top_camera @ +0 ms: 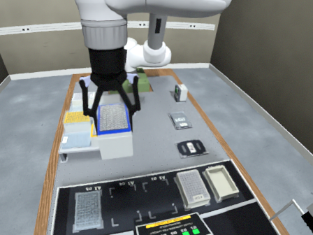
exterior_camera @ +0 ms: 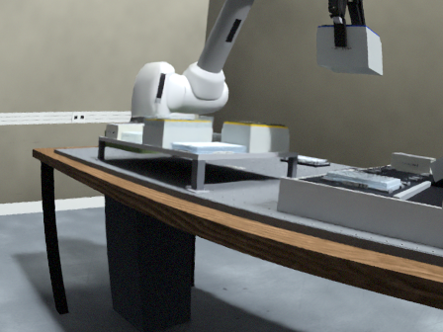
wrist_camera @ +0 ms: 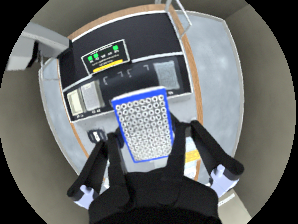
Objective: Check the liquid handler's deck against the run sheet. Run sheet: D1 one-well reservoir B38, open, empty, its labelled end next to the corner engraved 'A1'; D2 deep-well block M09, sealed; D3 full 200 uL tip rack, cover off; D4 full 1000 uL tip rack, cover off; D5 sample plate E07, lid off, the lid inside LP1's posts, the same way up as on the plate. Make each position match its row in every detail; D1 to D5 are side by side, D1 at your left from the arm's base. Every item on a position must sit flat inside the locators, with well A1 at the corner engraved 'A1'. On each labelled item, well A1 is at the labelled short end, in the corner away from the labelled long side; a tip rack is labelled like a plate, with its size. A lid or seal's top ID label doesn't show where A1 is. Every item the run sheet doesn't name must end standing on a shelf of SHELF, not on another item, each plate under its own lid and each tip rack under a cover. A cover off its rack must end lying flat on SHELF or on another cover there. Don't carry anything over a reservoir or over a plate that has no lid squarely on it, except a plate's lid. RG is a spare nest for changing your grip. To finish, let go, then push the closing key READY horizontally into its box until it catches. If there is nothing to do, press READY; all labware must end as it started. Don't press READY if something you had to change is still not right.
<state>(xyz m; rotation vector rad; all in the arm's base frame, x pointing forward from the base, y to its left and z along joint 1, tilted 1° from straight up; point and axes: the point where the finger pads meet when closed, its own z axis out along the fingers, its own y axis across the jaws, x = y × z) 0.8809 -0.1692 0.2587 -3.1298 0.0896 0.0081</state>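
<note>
Right now my hand is 90 mm short of the clear sample plate, 130 mm to the left of it and 280 mm above it. Round my hand: blue-rimmed tip rack (10 mm behind, 10 mm to the right); deep-well block (110 mm ahead, 240 mm to the left, 260 mm below); yellow-rimmed tip rack (230 mm behind, 30 mm to the right, 230 mm below).
</note>
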